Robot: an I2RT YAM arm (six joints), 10 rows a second.
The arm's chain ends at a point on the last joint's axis. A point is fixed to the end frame.
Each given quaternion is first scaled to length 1.
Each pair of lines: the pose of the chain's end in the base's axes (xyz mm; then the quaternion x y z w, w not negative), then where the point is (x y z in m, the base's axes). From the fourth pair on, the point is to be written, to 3 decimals.
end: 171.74 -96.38 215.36 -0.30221 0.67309 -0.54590 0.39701
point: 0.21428 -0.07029 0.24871
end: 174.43 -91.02 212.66 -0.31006 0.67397 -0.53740 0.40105
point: 0.21671 -0.06432 0.24585
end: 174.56 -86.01 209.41 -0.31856 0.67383 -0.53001 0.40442
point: 0.21657 -0.05859 0.24236
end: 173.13 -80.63 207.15 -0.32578 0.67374 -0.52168 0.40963
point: 0.215 -0.053 0.240
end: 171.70 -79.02 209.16 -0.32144 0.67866 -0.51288 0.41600
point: 0.213 -0.052 0.243
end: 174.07 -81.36 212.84 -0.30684 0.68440 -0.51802 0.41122
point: 0.216 -0.056 0.247
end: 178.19 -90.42 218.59 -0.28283 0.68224 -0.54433 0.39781
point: 0.221 -0.067 0.253
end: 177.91 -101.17 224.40 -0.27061 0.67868 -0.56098 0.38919
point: 0.221 -0.078 0.259
